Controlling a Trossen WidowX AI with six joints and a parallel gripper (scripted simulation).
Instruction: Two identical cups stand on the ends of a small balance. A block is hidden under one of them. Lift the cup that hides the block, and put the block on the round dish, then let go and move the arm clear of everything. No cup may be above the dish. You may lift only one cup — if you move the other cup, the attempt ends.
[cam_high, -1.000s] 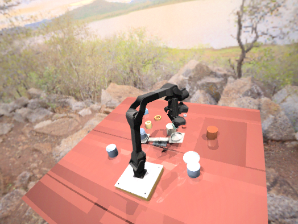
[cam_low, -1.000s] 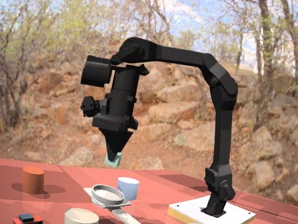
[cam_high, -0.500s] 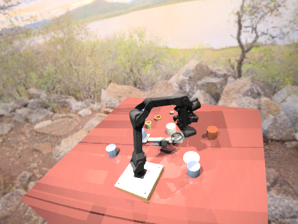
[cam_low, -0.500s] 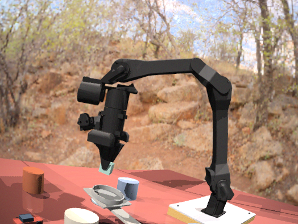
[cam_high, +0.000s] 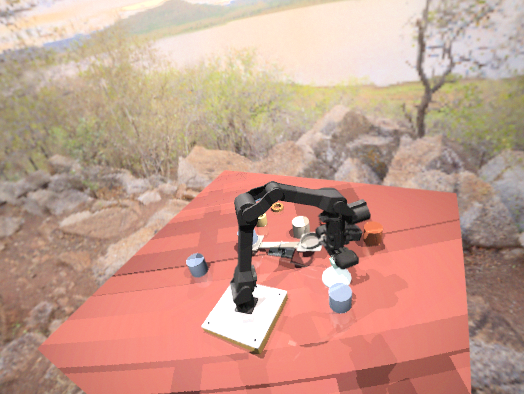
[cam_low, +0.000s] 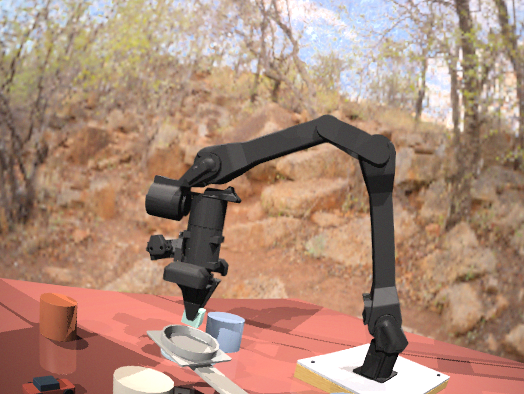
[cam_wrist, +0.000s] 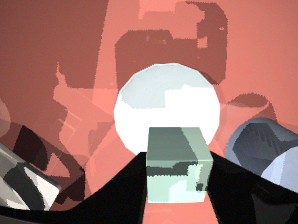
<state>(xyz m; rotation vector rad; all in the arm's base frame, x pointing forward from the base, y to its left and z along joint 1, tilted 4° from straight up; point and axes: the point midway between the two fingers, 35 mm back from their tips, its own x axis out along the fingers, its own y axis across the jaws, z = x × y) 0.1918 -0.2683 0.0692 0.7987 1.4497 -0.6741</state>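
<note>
Now: the white round dish 7 cm below my gripper tip. From my gripper tip the other things lie so: green block (right at my gripper tip); then balance (23 cm to the left, 9 cm ahead, 4 cm below); then orange cylinder (21 cm ahead, 9 cm to the right, 4 cm below).
</note>
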